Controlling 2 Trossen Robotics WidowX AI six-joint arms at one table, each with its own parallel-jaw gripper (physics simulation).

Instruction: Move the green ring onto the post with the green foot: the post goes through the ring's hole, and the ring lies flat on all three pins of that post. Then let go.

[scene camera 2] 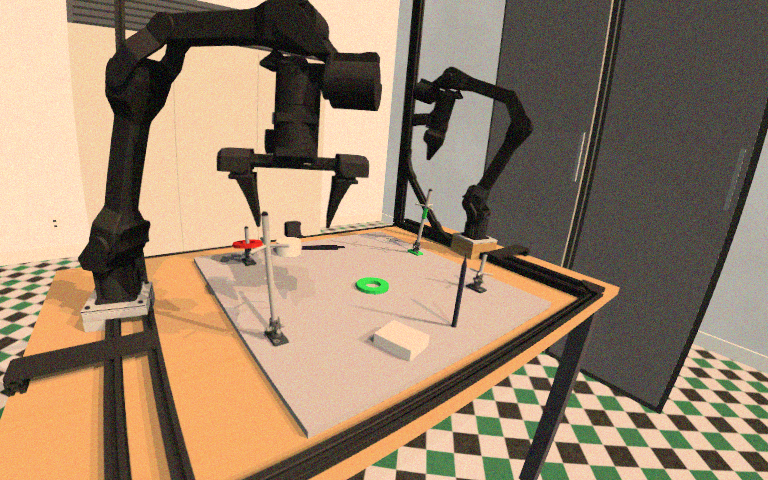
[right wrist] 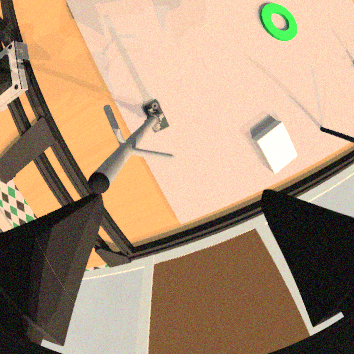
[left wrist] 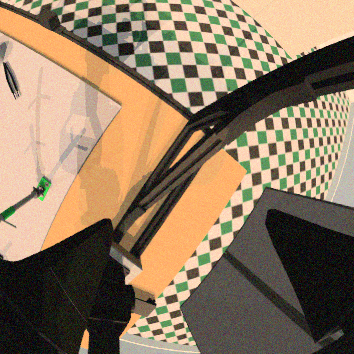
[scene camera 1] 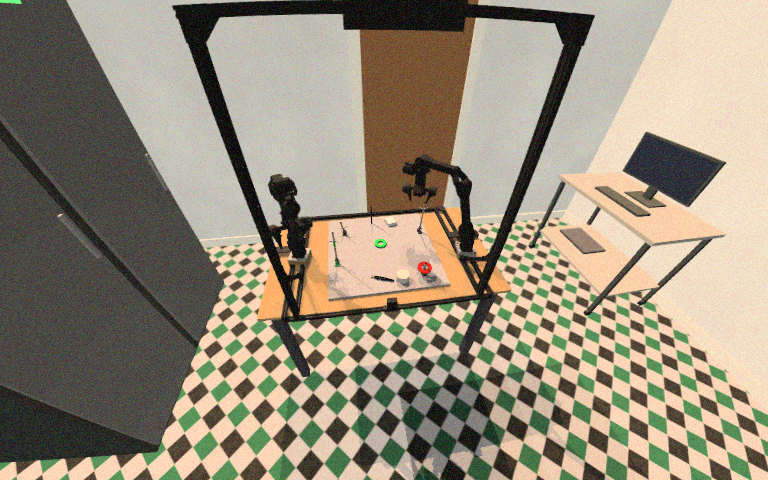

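Seen in the pictures: left gripper, fingertip midpoint: [scene camera 2: 429,155] [left wrist: 190,223] [scene camera 1: 291,246]; right gripper, fingertip midpoint: [scene camera 2: 293,227] [right wrist: 184,199] [scene camera 1: 418,202]; left arm's base, origin of the base link: [scene camera 2: 475,236] [left wrist: 107,271] [scene camera 1: 299,253]; right arm's base, origin of the base link: [scene camera 2: 119,294] [scene camera 1: 466,248].
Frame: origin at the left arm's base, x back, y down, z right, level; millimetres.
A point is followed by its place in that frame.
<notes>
The green ring [scene camera 1: 380,247] @(x -429, y 39, z -122 mm) [scene camera 2: 372,292] @(x -441, y 39, z -189 mm) [right wrist: 268,17] @(x -449, y 34, z -154 mm) lies flat on the grey mat [scene camera 1: 356,285] @(x -330, y 43, z 159 mm) [scene camera 2: 322,396] @(x -629, y 43, z -438 mm), apart from every post. The post with the green foot [scene camera 1: 335,249] @(x -206, y -51, z 7 mm) [scene camera 2: 420,229] @(x -207, y -32, z 4 mm) [left wrist: 45,186] @(x -203, y 38, z 28 mm) stands bare, at the left of scene camera 1. My left gripper [scene camera 2: 432,156] @(x -77, y -228, z 187 mm) [left wrist: 190,223] @(x -77, y -228, z 187 mm) is open and empty, raised beside that post; its fingers overlap in scene camera 2. My right gripper [scene camera 1: 418,200] @(x -637, y -149, z -322 mm) [scene camera 2: 293,225] @(x -637, y -149, z -322 mm) [right wrist: 184,199] @(x -637, y -149, z -322 mm) is open and empty, high above the table; one fingertip appears close to the top of the tall grey post [scene camera 1: 420,222] @(x -659, y -27, z -288 mm) [scene camera 2: 268,277] @(x -668, y -68, z -297 mm) [right wrist: 117,157] @(x -666, y -142, z -293 mm).
A red ring [scene camera 1: 419,268] @(x -637, y -6, z 70 mm) [scene camera 2: 237,244] @(x -689, y -9, z 45 mm) sits around a short post. A white block [scene camera 1: 390,221] @(x -477, y 23, z -354 mm) [scene camera 2: 400,339] @(x -485, y 23, z -383 mm) [right wrist: 277,150] @(x -478, y 23, z -374 mm), an upright dark rod [scene camera 1: 371,216] @(x -356, y -12, z -351 mm) [scene camera 2: 459,294] @(x -358, y -24, z -359 mm), a dark-footed post [scene camera 1: 343,229] @(x -197, y 8, z -235 mm) [scene camera 2: 479,277] @(x -200, y 12, z -245 mm), a pale cylinder [scene camera 1: 402,277] [scene camera 2: 289,246] and a black pen [scene camera 1: 382,278] @(x -450, y 34, z 113 mm) [scene camera 2: 320,247] @(x -465, y 36, z 104 mm) surround the green ring.
</notes>
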